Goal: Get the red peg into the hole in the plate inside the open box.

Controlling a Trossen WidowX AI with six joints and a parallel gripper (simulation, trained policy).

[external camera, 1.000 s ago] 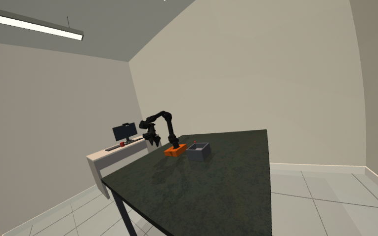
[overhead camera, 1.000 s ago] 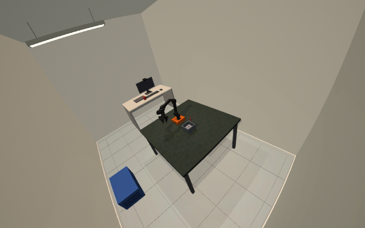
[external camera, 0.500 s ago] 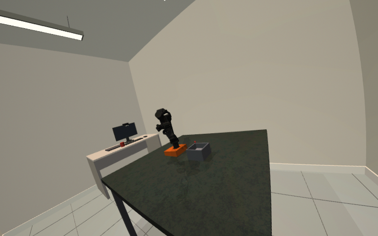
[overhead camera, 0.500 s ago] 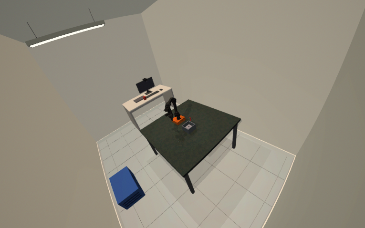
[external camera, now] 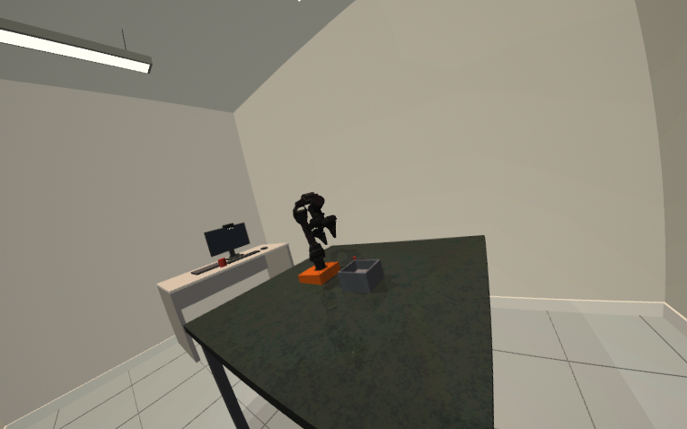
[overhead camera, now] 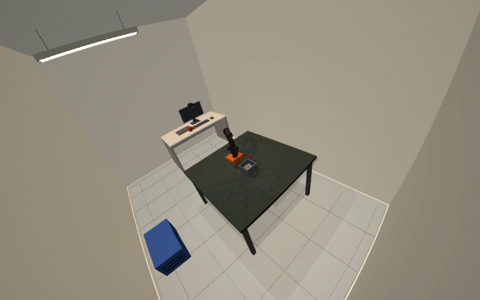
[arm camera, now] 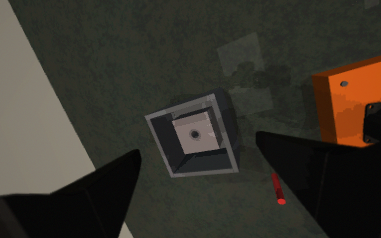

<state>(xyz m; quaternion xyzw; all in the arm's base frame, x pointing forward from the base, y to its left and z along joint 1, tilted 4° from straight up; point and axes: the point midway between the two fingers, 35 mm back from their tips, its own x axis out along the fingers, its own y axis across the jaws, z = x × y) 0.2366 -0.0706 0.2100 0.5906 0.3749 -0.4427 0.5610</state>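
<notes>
My gripper tip is now 8 cm past the red peg, 22 cm to the right of it and 21 cm above it. The rest, counted from my gripper tip: grey box 8 cm ahead, 7 cm to the left, 22 cm below.
</notes>
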